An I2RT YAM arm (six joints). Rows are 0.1 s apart.
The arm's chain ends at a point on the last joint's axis. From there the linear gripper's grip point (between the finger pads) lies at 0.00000 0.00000 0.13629 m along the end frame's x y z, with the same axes.
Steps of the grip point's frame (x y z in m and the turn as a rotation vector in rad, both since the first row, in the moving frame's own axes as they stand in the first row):
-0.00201 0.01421 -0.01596 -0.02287 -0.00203 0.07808
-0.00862 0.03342 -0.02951 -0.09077 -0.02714 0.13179
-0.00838 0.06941 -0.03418 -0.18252 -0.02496 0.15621
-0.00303 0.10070 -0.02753 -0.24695 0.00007 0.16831
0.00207 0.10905 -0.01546 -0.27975 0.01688 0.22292
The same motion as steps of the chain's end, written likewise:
-0.00161 0.01111 -0.01592 -0.02287 -0.00203 0.07808
-0.00412 0.02135 -0.02890 -0.09077 -0.02714 0.13179
-0.00308 0.04504 -0.03188 -0.18252 -0.02496 0.15621
-0.00023 0.06754 -0.02341 -0.24695 0.00007 0.16831
0.00402 0.07148 -0.01016 -0.27975 0.01688 0.22292

